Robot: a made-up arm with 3 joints. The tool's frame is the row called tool.
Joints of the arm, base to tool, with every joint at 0 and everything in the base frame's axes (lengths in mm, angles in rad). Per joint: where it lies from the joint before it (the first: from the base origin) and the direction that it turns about. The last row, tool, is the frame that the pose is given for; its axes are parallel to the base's.
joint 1: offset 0 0 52 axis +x
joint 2: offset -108 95 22 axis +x
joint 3: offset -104 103 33 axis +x
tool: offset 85 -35 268
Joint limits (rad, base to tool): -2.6..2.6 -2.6..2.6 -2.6..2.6
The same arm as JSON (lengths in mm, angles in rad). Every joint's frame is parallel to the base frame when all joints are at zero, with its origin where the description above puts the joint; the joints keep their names.
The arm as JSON. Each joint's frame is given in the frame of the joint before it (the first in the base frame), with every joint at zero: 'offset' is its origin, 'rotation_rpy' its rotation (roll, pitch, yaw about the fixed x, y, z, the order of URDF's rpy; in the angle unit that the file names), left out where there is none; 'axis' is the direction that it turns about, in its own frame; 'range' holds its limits. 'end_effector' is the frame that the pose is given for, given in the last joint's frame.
{
  "length_unit": "mm",
  "angle_unit": "rad",
  "chain": [
    {
      "id": "joint 1",
      "offset": [
        0.0,
        0.0,
        52.0
      ],
      "axis": [
        1.0,
        0.0,
        0.0
      ],
      "range": [
        -2.6,
        2.6
      ]
    },
    {
      "id": "joint 2",
      "offset": [
        -108.0,
        95.0,
        22.0
      ],
      "axis": [
        1.0,
        0.0,
        0.0
      ],
      "range": [
        -2.6,
        2.6
      ]
    },
    {
      "id": "joint 3",
      "offset": [
        -104.0,
        103.0,
        33.0
      ],
      "axis": [
        1.0,
        0.0,
        0.0
      ],
      "range": [
        -2.6,
        2.6
      ]
    }
  ],
  "end_effector": {
    "offset": [
      85.0,
      -35.0,
      268.0
    ]
  }
}

